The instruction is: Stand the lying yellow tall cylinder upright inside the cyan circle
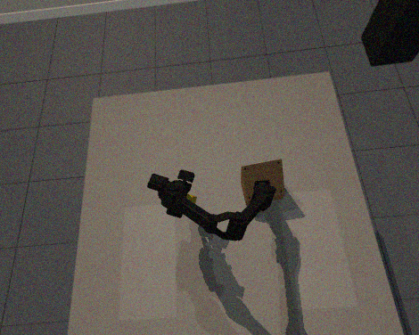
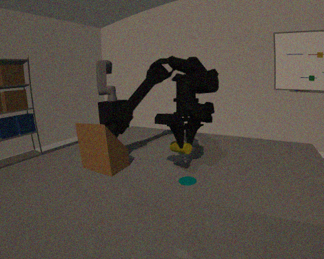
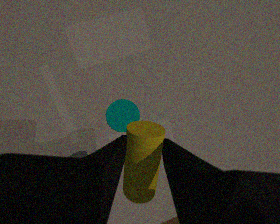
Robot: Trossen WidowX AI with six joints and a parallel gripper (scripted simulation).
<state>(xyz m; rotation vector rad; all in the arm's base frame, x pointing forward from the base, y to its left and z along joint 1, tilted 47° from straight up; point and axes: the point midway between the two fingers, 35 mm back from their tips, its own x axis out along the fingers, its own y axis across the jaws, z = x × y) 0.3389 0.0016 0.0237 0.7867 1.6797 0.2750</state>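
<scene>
My gripper tip is now 2 cm to the right of the cyan circle and 13 cm above it. The rest, counted from my gripper tip: yellow tall cylinder (2 cm behind, 1 cm to the left, 1 cm below).
</scene>
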